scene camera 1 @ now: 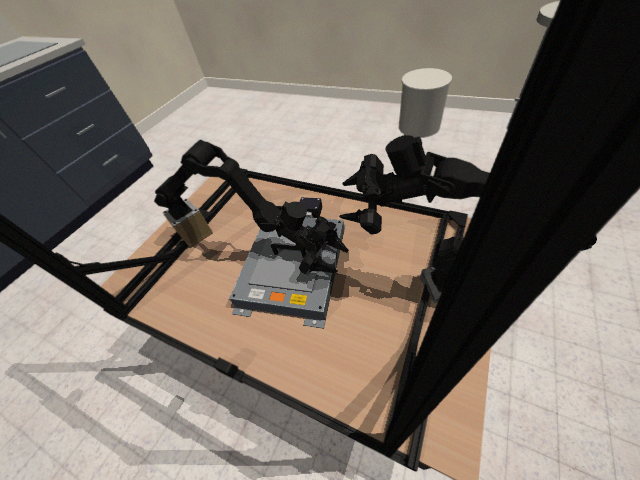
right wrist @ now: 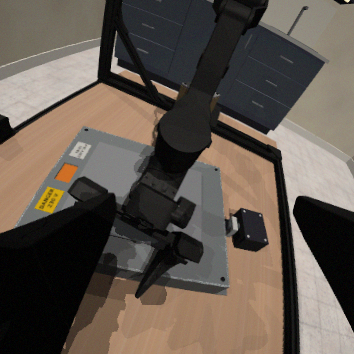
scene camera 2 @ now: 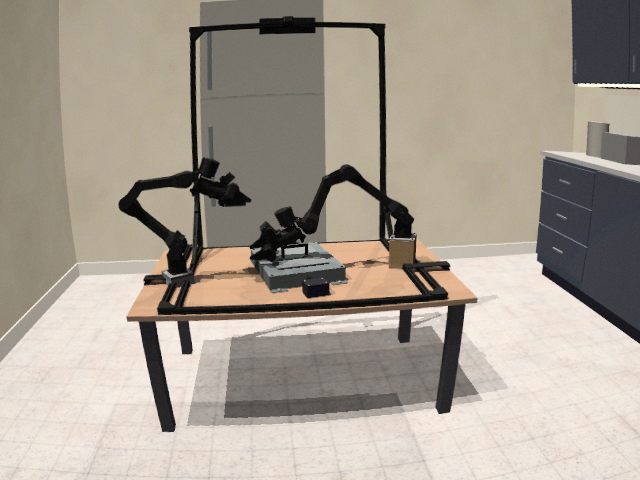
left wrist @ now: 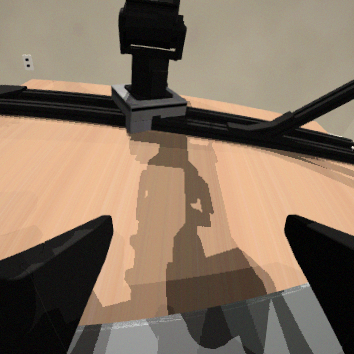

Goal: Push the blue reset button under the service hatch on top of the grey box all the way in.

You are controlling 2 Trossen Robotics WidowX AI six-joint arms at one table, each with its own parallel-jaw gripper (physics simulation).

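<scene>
The grey box (scene camera 1: 279,306) (scene camera 2: 306,279) (left wrist: 150,337) (right wrist: 216,210) lies flat mid-table. A flat lighter panel (scene camera 1: 273,274) (right wrist: 112,152) shows on its top, and a black bar handle (scene camera 1: 281,248) (scene camera 2: 294,246) stands beside the left gripper. The blue reset button does not show in any view; I cannot tell how the hatch stands. My left gripper (scene camera 1: 341,259) (scene camera 2: 252,252) (left wrist: 199,223) is open and empty, low over the box's long edge on the right arm's side. My right gripper (scene camera 1: 342,199) (scene camera 2: 250,199) (right wrist: 206,203) is open and empty, high above the table.
A small black box (scene camera 1: 311,205) (scene camera 2: 315,287) (right wrist: 251,230) stands close to one end of the grey box. White, orange (scene camera 1: 277,296) (right wrist: 66,172) and yellow (scene camera 1: 298,299) (right wrist: 49,199) labels are at the other end. Black frame rails run along the table edges. The left arm reaches over the box.
</scene>
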